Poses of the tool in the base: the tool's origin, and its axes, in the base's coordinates. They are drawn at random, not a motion.
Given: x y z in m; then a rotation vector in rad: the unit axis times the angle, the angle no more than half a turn.
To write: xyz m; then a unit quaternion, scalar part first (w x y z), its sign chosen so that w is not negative. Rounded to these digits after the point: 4 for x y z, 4 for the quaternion.
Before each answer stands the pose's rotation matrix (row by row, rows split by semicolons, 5 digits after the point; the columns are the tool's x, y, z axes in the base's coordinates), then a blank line. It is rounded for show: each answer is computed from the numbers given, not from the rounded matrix.
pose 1, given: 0.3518, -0.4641, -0.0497, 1.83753, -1.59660, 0.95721
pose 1, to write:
0.05545 -0.98336 0.17301; -0.61596 -0.17007 -0.76920; 0.78582 -0.06392 -0.61514

0.3518, -0.4641, -0.0497, 0.2599, 0.6784, -0.5894, 0.3534
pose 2, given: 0.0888, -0.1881, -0.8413, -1.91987, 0.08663, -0.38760
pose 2, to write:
0.94337 0.12317 0.30803; -0.24259 -0.37724 0.89378; 0.22629 -0.91789 -0.32600

0.0888, -0.1881, -0.8413, 0.5568, -0.8134, 0.0367, -0.1642
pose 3, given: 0.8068, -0.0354, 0.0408, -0.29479, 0.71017, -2.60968
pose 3, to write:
-0.89023 0.33790 0.30547; -0.44610 -0.78236 -0.43464; 0.09212 -0.52320 0.84722

0.8068, -0.0354, 0.0408, 0.2089, -0.1060, 0.2553, -0.9381
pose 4, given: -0.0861, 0.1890, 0.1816, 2.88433, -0.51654, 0.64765
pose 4, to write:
0.84834 -0.35950 0.38868; -0.29899 -0.93116 -0.20867; 0.43694 0.06082 -0.89743

-0.0861, 0.1890, 0.1816, 0.0703, 0.9588, -0.1717, 0.2153
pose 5, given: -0.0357, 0.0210, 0.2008, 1.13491, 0.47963, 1.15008
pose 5, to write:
0.39088 -0.46434 0.79474; 0.89142 -0.02416 -0.45254; 0.22933 0.88533 0.40447

-0.0357, 0.0210, 0.2008, 0.6654, 0.5026, 0.2124, 0.5094
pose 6, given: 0.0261, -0.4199, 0.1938, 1.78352, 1.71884, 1.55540
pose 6, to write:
-0.24162 0.59395 0.76736; 0.82270 -0.29396 0.48658; 0.51458 0.74887 -0.41761

0.0261, -0.4199, 0.1938, 0.1082, 0.6062, 0.5842, 0.5287
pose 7, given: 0.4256, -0.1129, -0.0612, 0.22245, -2.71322, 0.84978
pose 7, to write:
-0.94641 -0.23045 -0.22628; -0.06020 0.81421 -0.57744; 0.31731 -0.53287 -0.78445

0.4256, -0.1129, -0.0612, 0.1444, 0.0772, -0.9414, 0.2949
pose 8, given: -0.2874, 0.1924, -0.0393, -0.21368, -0.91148, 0.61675
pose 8, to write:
0.45524 -0.40784 -0.79147; 0.58304 0.80838 -0.08119; 0.67292 -0.42449 0.60579

-0.2874, 0.1924, -0.0393, 0.8470, -0.1013, -0.4322, 0.2925
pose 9, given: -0.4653, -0.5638, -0.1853, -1.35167, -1.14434, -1.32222
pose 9, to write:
0.00051 0.98567 0.16869; 0.02551 -0.16864 0.98535; 0.99967 0.00380 -0.02523

-0.4653, -0.5638, -0.1853, 0.4491, -0.5464, -0.4626, -0.5345
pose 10, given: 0.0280, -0.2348, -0.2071, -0.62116, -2.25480, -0.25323
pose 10, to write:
-0.58563 0.50777 -0.63183; 0.35497 0.86141 0.36326; 0.72872 -0.01155 -0.68471

0.0280, -0.2348, -0.2071, 0.3844, -0.2438, -0.8848, -0.0994
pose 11, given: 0.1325, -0.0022, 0.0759, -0.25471, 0.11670, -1.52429
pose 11, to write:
0.04741 0.97119 0.23353; -0.99542 0.02652 0.09181; 0.08297 -0.23682 0.96801

0.1325, -0.0022, 0.0759, 0.7145, -0.1150, 0.0527, -0.6881
